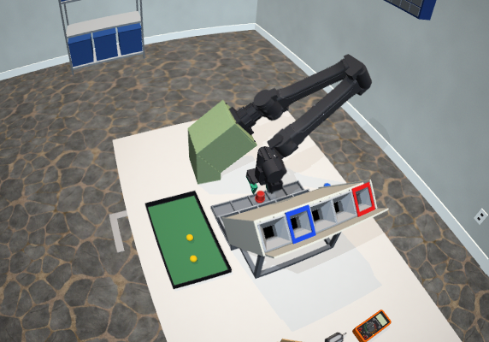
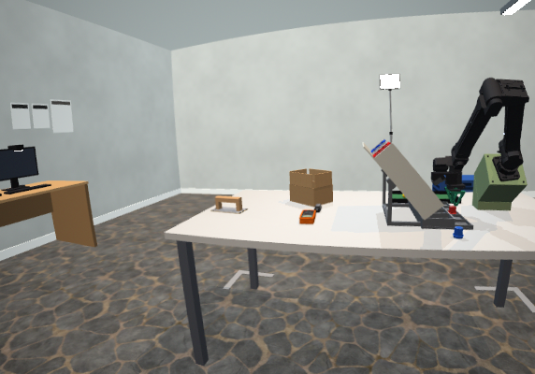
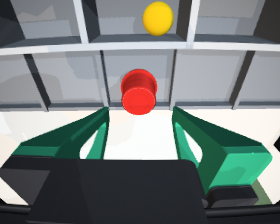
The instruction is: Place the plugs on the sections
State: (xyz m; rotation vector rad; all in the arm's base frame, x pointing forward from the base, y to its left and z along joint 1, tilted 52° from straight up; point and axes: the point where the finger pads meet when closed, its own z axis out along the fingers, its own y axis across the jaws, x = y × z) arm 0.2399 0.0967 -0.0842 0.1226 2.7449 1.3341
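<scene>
Right now the green tray is 330 mm to the right of my hand, 70 mm ahead of it and 50 mm below it. From my hand the other things lie so: beige cover 200 mm ahead, 150 mm above; orange multimeter 670 mm ahead, 100 mm to the left, 40 mm below.
</scene>
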